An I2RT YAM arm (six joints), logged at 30 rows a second.
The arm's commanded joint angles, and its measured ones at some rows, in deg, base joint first. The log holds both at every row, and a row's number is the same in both.
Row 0, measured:
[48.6 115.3 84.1 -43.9 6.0 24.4]
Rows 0 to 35, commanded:
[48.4 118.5 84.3 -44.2 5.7 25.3]
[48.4 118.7 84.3 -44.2 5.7 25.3]
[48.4 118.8 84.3 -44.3 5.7 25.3]
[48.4 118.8 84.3 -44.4 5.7 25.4]
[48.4 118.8 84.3 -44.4 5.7 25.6]
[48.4 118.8 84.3 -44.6 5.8 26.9]
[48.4 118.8 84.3 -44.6 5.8 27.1]
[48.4 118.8 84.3 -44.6 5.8 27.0]
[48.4 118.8 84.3 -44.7 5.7 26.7]
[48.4 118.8 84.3 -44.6 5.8 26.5]
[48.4 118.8 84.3 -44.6 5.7 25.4]
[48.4 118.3 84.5 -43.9 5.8 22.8]
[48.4 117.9 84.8 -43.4 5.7 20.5]
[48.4 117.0 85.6 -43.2 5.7 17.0]
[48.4 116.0 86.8 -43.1 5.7 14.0]
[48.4 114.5 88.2 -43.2 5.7 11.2]
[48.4 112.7 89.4 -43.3 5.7 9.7]
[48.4 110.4 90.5 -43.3 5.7 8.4]
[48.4 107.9 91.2 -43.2 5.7 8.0]
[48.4 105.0 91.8 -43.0 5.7 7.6]
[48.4 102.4 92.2 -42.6 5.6 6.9]
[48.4 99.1 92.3 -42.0 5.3 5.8]
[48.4 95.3 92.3 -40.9 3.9 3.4]
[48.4 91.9 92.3 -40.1 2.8 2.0]
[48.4 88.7 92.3 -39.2 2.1 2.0]
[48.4 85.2 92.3 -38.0 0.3 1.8]
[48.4 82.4 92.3 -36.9 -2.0 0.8]
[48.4 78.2 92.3 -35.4 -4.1 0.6]
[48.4 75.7 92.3 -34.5 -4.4 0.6]
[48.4 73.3 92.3 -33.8 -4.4 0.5]
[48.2 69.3 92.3 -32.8 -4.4 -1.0]
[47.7 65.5 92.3 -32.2 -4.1 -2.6]
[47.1 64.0 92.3 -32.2 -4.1 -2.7]
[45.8 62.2 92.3 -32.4 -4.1 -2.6]
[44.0 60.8 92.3 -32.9 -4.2 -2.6]
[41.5 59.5 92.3 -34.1 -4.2 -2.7]
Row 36, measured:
[45.9 61.7 91.8 -32.7 -3.6 -1.1]
